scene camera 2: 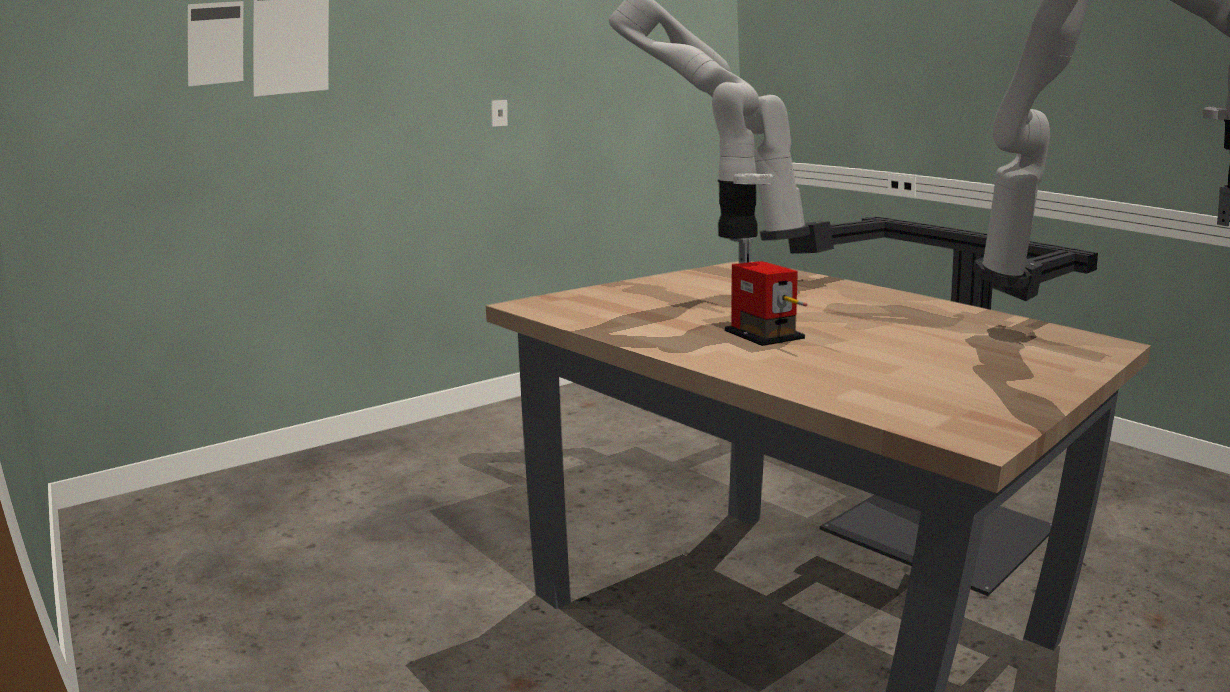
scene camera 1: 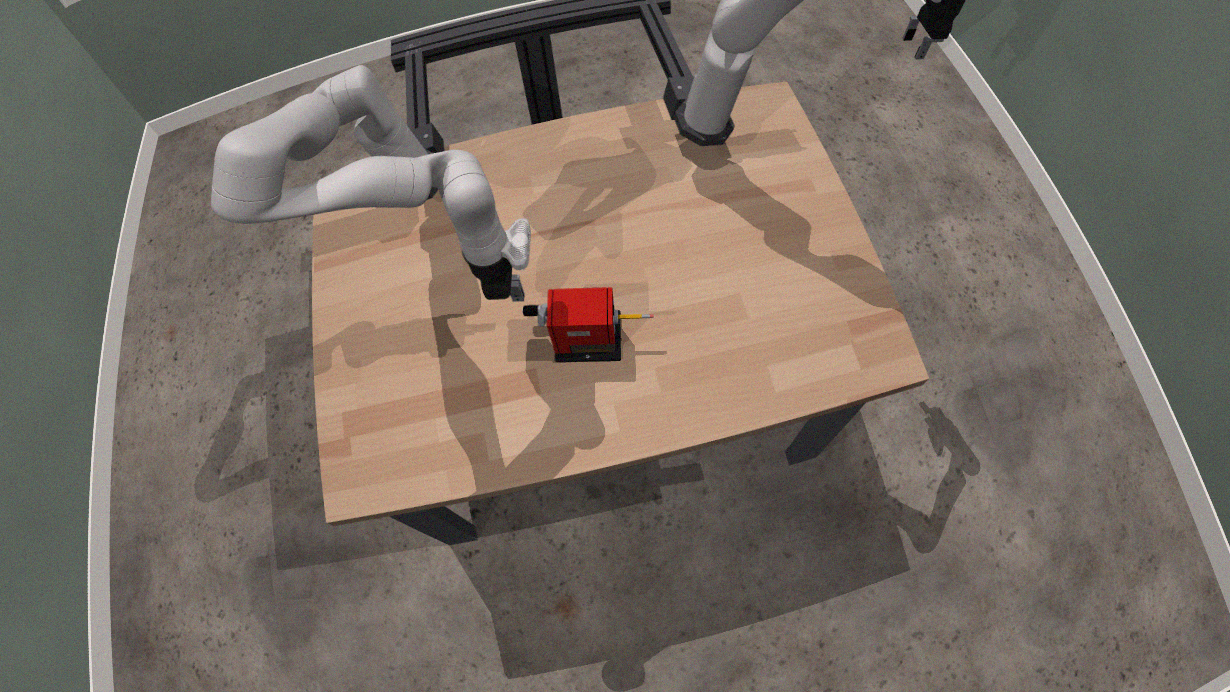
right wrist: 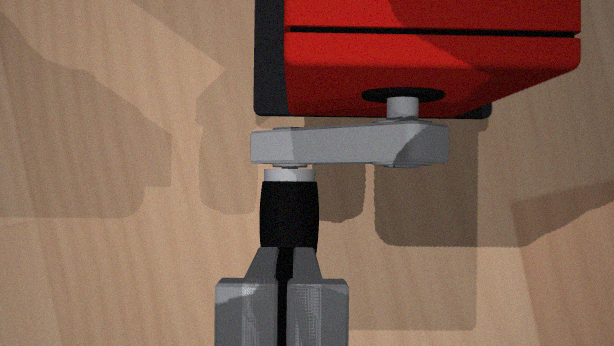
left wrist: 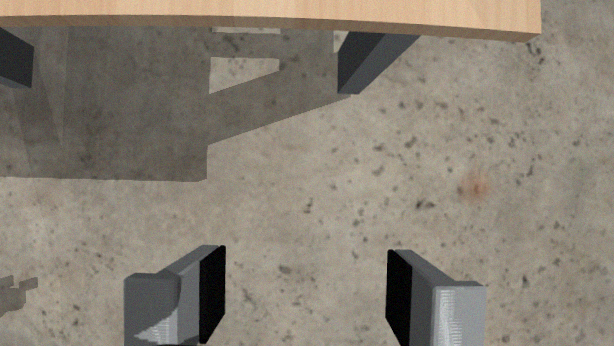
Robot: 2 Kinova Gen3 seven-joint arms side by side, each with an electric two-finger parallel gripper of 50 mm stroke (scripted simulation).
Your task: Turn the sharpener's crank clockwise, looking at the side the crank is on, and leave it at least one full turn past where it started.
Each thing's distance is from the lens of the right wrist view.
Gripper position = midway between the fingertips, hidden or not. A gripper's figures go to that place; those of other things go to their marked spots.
my right gripper [right wrist: 285, 285]: 0.18 m
black knob [right wrist: 289, 206]: 0.23 m
